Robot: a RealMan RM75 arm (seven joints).
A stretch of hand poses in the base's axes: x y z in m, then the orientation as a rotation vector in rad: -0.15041 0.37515 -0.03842 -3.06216 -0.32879 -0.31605; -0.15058 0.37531 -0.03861 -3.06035 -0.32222 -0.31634; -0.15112 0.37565 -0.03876 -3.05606 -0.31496 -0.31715; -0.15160 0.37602 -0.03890 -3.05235 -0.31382 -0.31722; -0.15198 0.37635 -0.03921 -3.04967 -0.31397 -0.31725; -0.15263 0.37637 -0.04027 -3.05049 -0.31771 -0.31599; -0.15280 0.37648 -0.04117 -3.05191 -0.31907 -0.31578; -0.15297 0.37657 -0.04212 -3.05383 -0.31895 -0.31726; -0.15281 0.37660 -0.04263 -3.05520 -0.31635 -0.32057; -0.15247 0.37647 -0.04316 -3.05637 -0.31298 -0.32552; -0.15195 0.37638 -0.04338 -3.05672 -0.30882 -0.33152; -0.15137 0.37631 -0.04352 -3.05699 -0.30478 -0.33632; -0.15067 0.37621 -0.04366 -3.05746 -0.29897 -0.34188; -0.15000 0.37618 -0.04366 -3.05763 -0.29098 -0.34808; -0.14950 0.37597 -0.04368 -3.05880 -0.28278 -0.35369; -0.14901 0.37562 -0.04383 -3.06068 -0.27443 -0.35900; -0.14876 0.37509 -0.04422 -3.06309 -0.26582 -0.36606; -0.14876 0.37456 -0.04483 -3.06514 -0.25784 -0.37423; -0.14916 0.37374 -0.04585 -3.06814 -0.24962 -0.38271; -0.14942 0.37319 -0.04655 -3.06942 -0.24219 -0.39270; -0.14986 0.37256 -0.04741 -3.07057 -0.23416 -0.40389; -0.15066 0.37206 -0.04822 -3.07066 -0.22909 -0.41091; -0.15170 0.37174 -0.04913 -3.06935 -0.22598 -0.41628
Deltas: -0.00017 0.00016 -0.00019 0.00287 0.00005 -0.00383; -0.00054 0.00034 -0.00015 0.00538 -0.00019 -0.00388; -0.00048 0.00037 -0.00014 0.00382 0.00011 -0.00011; -0.00038 0.00033 -0.00031 0.00260 0.00006 0.00054; -0.00065 0.00002 -0.00106 -0.00138 0.00068 0.00226; -0.00017 0.00011 -0.00090 -0.00161 0.00005 0.00063; -0.00017 0.00009 -0.00095 -0.00191 -0.00103 -0.00044; 0.00016 0.00003 -0.00051 -0.00102 -0.00213 -0.00196; 0.00034 -0.00013 -0.00053 -0.00076 -0.00317 -0.00246; 0.00052 -0.00009 -0.00022 0.00012 -0.00380 -0.00284; 0.00058 -0.00007 -0.00014 0.00021 -0.00302 -0.00272; 0.00070 -0.00010 -0.00014 0.00026 -0.00348 -0.00389; 0.00067 -0.00003 0.00000 0.00086 -0.00383 -0.00523; 0.00050 -0.00021 -0.00002 -0.00009 -0.00346 -0.00552; 0.00049 -0.00035 -0.00015 -0.00077 -0.00328 -0.00573; 0.00025 -0.00053 -0.00039 -0.00138 -0.00441 -0.00603; 0.00000 -0.00053 -0.00061 -0.00124 -0.00514 -0.00560; -0.00040 -0.00082 -0.00102 -0.00220 -0.00533 -0.00592; -0.00026 -0.00055 -0.00070 -0.00079 -0.00632 -0.00516; -0.00044 -0.00063 -0.00086 -0.00071 -0.00708 -0.00555; -0.00080 -0.00050 -0.00081 0.00015 -0.00445 -0.00339; -0.00104 -0.00032 -0.00091 0.00132 -0.00343 -0.00187
